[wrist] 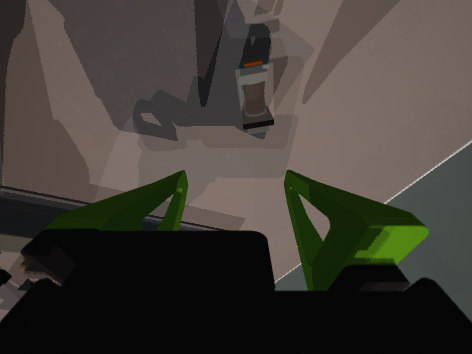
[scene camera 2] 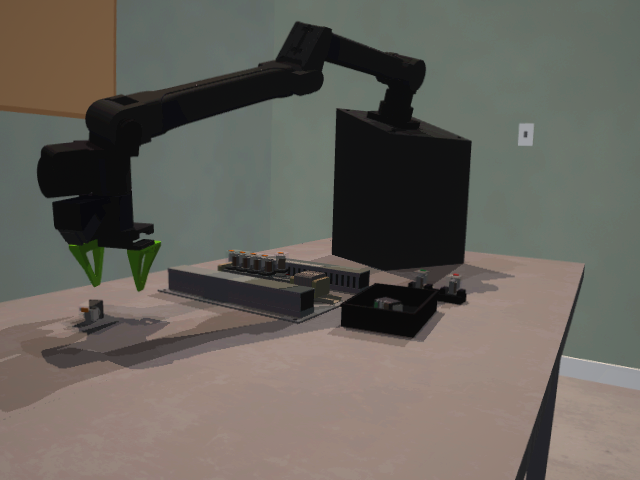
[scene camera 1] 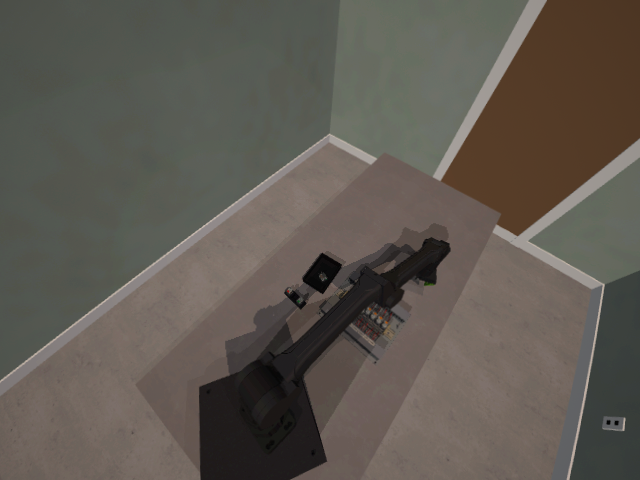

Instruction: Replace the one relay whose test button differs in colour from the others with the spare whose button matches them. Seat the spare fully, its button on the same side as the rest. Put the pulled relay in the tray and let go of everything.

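Places are measured from the arm's base along level axes (x back, y left, z down), in millimetres.
Pixels of known places: gripper, between the fingertips: (wrist: 235,177) (scene camera 2: 118,288) (scene camera 1: 415,281); arm's base, origin of its link: (scene camera 2: 392,122) (scene camera 1: 267,417).
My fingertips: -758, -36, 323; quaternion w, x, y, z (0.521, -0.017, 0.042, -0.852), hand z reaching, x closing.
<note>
Ahead of a thing's pixels: the offset from my fingertips to its top centre, as dx, dy, dz. "spot": to the spot under its first point.
My gripper (scene camera 2: 118,287) (wrist: 235,177) is open and empty, above the table. A clear relay with an orange button {-51, +11, +12} (scene camera 2: 92,314) (wrist: 255,97) lies loose on the table, below the fingers and beyond their tips in the wrist view. The row of relays (scene camera 2: 256,262) (scene camera 1: 378,315) on the panel shows orange buttons; the arm hides part of the panel in scene camera 1. The black tray {spot: +201, +344, +25} (scene camera 2: 374,322) holds a relay {+291, +315, +15} (scene camera 2: 387,303) (scene camera 1: 323,276) with a green detail. Beside the tray, a red-button relay {+454, +356, -10} (scene camera 2: 454,284) and a green-button relay {+449, +292, -10} (scene camera 2: 421,279) stand in black holders.
The panel has a long grey duct {+177, +77, -4} (scene camera 2: 237,289) along one side and a slotted duct {spot: +364, +191, +5} (scene camera 2: 351,276) along the other. A tan block {+285, +172, -8} (scene camera 2: 311,282) sits near its end. The arm's large black pedestal (scene camera 2: 400,201) stands behind the panel. The arm reaches over the panel.
</note>
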